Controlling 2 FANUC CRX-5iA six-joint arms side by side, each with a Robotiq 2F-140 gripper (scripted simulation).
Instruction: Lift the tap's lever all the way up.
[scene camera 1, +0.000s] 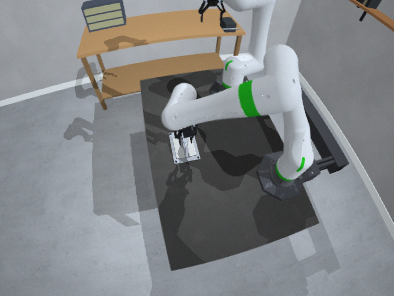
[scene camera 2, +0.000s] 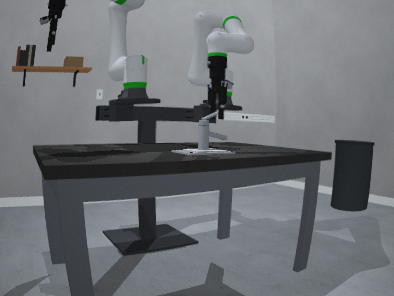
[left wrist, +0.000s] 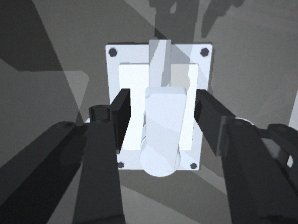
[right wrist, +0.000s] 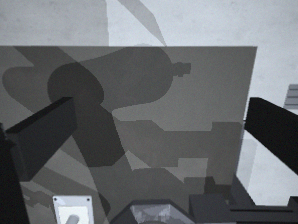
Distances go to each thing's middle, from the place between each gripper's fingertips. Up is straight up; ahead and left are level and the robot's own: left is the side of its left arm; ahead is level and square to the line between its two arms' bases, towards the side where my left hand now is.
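Labels:
Lever (left wrist: 164, 106): 10 mm below my left hand and 30 mm to the right of it. Tap (left wrist: 159, 72), from my left hand: 10 mm behind, 40 mm to the right, 60 mm below.
From my right hand, the lever is 70 cm to the left, 44 cm ahead and 35 cm below; the tap is 68 cm to the left, 44 cm ahead and 41 cm below.

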